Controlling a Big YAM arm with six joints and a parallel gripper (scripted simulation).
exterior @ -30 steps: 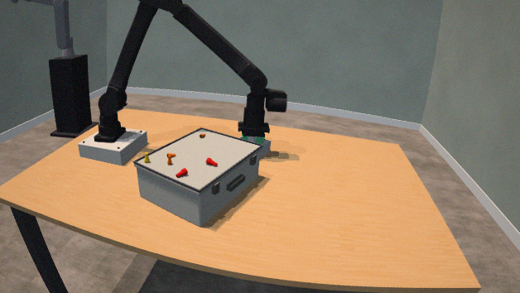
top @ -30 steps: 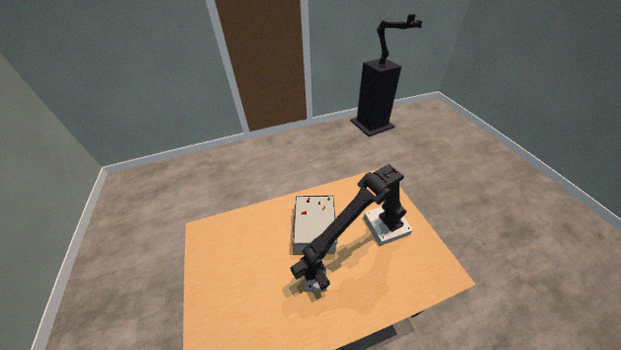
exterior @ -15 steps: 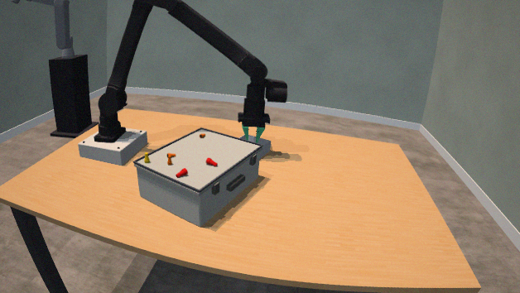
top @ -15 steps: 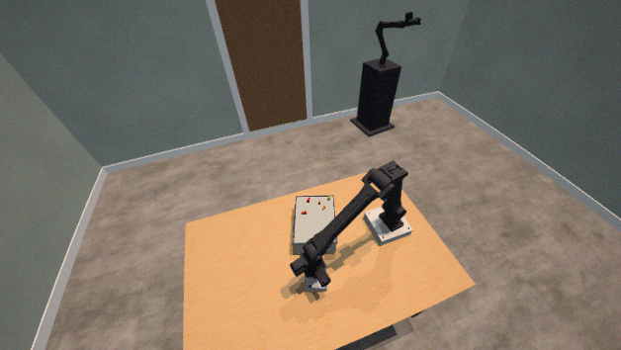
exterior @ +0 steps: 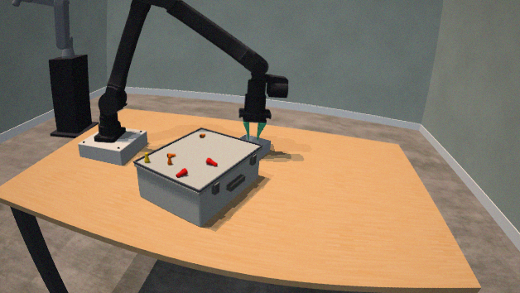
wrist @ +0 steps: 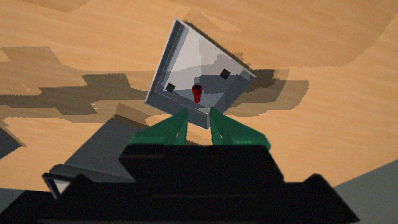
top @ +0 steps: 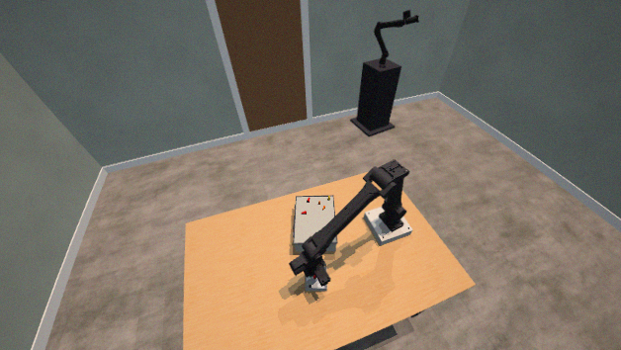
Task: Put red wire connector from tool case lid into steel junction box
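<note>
Right now my hand is 5 cm above the red wire connector. From my hand the other things lie so: grey tool case 24 cm to the right, 13 cm behind, 1 cm above.
</note>
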